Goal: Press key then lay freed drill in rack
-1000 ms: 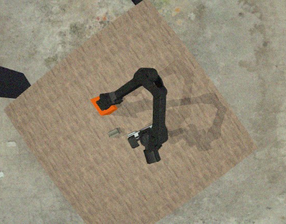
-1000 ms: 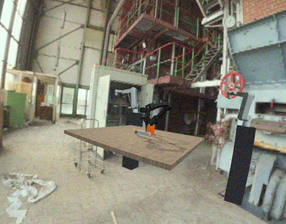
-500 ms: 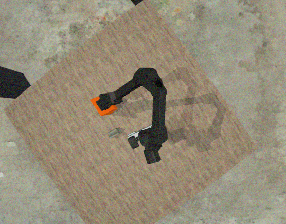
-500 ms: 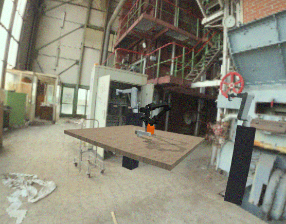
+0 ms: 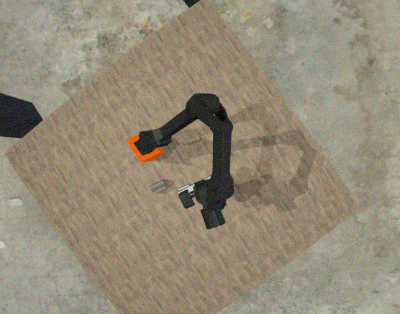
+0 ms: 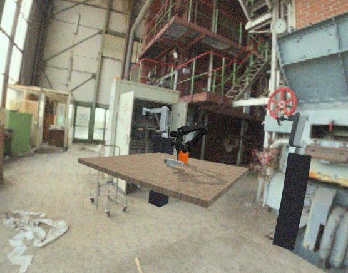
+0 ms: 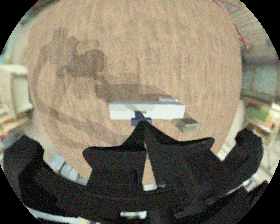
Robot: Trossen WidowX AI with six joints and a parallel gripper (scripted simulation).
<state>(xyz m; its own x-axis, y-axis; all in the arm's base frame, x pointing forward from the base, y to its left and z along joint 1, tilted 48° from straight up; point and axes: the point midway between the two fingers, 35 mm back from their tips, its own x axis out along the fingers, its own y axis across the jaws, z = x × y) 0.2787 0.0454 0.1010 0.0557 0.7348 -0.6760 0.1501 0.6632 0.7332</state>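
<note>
Now: the dark key 30 mm below my gripper tip. Also, from my gripper tip: grey slab 180 mm to the right, 110 mm below, 110 mm behind; yellow drill 80 mm below, 50 mm to the right, 10 mm behind.
</note>
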